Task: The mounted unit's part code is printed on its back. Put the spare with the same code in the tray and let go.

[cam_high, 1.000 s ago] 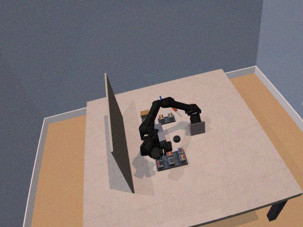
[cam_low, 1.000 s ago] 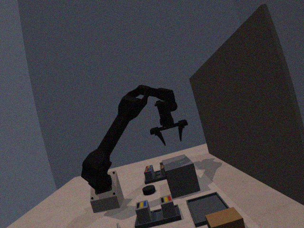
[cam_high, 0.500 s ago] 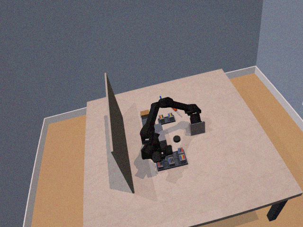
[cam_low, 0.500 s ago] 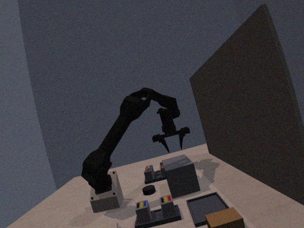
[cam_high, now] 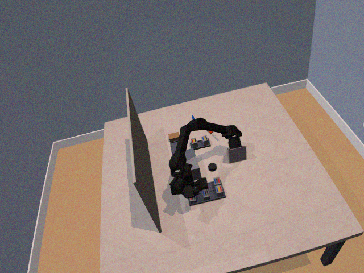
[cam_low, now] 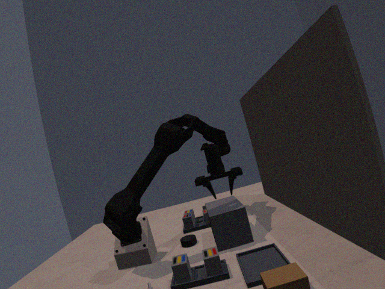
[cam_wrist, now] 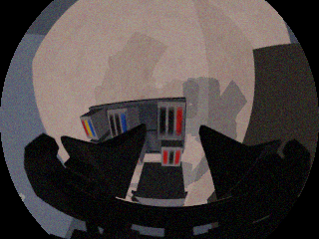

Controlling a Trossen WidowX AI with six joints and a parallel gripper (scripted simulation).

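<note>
Right now my gripper tip is 2 cm above the grey spare. Round my gripper tip: black puck 19 cm to the right, 16 cm behind, 6 cm below; then grey mounted unit 21 cm to the right, 3 cm behind, 2 cm below; then tall grey panel 22 cm to the right, 21 cm ahead, 16 cm above.
</note>
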